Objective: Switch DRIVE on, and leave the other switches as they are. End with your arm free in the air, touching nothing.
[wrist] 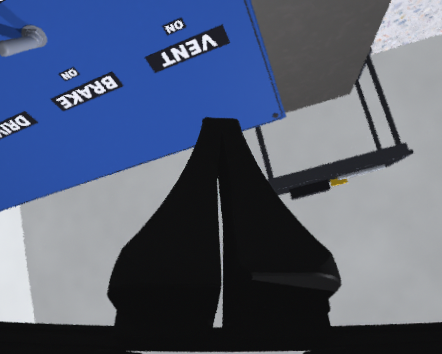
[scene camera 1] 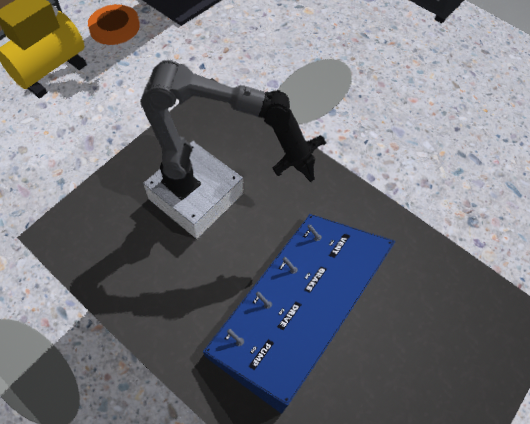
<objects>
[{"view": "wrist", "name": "gripper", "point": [219, 136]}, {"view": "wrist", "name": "blue switch panel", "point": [100, 94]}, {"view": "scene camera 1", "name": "gripper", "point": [310, 179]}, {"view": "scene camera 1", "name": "blue switch panel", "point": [281, 342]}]
</objects>
